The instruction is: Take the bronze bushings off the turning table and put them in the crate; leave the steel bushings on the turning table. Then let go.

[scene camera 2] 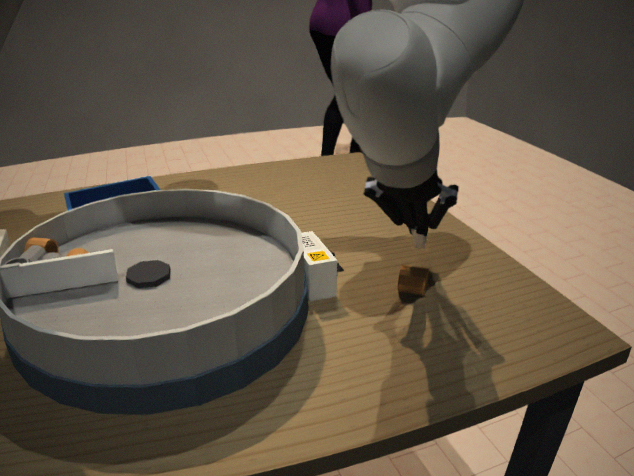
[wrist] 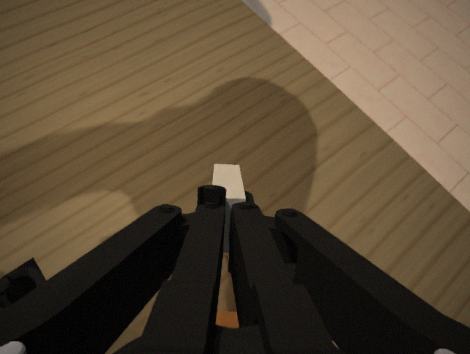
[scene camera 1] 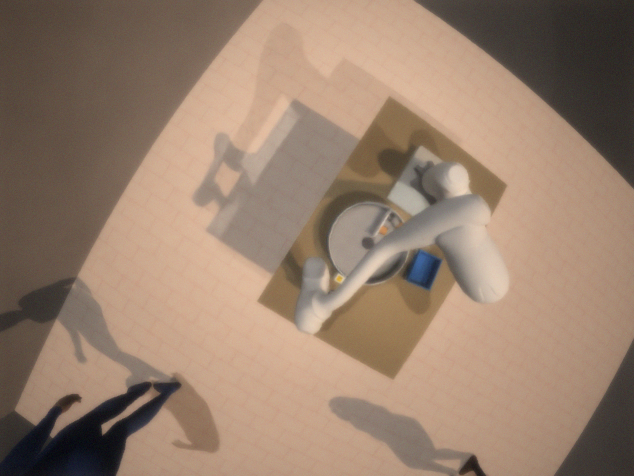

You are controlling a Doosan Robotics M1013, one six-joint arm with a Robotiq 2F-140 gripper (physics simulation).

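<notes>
My gripper is shut and empty, above the wooden table beside the turning table. A bronze bushing lies on its side on the table, lower than the fingertips and apart from them; in the wrist view part of it shows between the dark fingers. The round turning table holds two bronze bushings, one by the wall and one behind the white divider, with grey steel bushings beside them, partly hidden. The blue crate stands beyond the turning table; its floor is hidden in scene camera 2.
A white box with a yellow warning label stands against the turning table's side, between it and the bushing on the table. The white divider stands up inside the turning table. The wooden table's edge runs beyond the gripper. People stand on the floor.
</notes>
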